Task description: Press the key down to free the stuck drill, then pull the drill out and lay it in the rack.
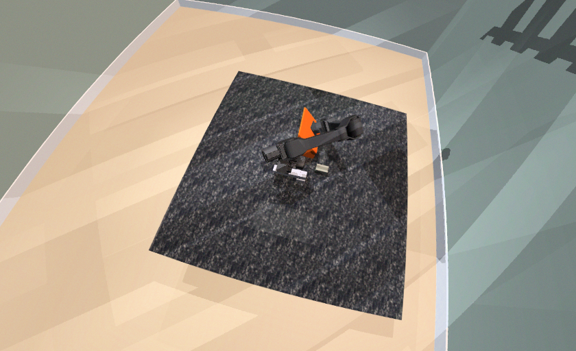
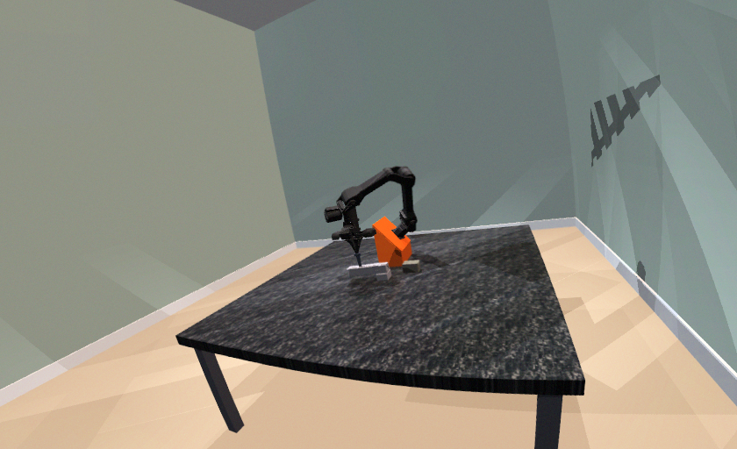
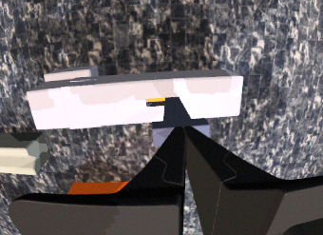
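My gripper tip is now 30 mm above the small dark key. Also, from my gripper tip: light grey housing block: 10 mm behind, 40 mm to the left, 80 mm below; drill: 10 mm behind, 60 mm to the left, 80 mm below.
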